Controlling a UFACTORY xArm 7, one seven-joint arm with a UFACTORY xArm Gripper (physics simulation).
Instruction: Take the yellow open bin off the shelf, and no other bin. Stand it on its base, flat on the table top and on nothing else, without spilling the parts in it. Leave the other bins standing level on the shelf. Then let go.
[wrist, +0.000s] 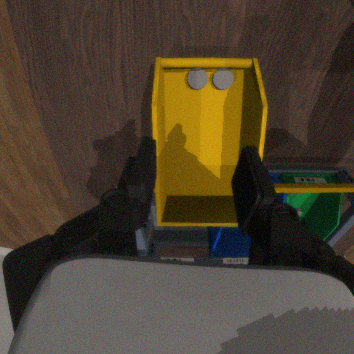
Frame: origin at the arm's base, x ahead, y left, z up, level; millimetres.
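Seen in the pictures: gripper, fingertip midpoint: (196, 159).
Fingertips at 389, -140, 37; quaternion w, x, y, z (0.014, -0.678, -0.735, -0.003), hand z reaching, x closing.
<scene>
Offsets run from my fingertips to a thing's top centre, as dx, dy, dz. "pt": to the spot under its first point. Level surfaces: height alone.
The yellow open bin (200, 135) shows whole from above, its opening facing the camera. Two grey round parts @(pt -6, +6, -141) (197, 79) @(pt -12, +35, -141) (223, 79) lie inside it, side by side near the far end. The near end of the bin overlaps the shelf in the view. Whether the bin's base touches anything below is hidden. My gripper (196, 159) is partly open and empty. Its left finger shows along the left wall, and its right finger overlaps the right wall in the view. Neither finger visibly grips the bin.
A green bin @(+197, +241, -80) (320, 202) and a blue bin @(+213, +136, -80) (232, 242) show on the grey shelf @(pt +104, +217, -151) (305, 170) below and to the right. A yellow bar @(+112, +113, -96) (320, 188) crosses in front of the green bin. The dark wooden table top @(dz -161) (90, 60) extends beyond the yellow bin, with a lighter wooden surface (20, 165) at the left.
</scene>
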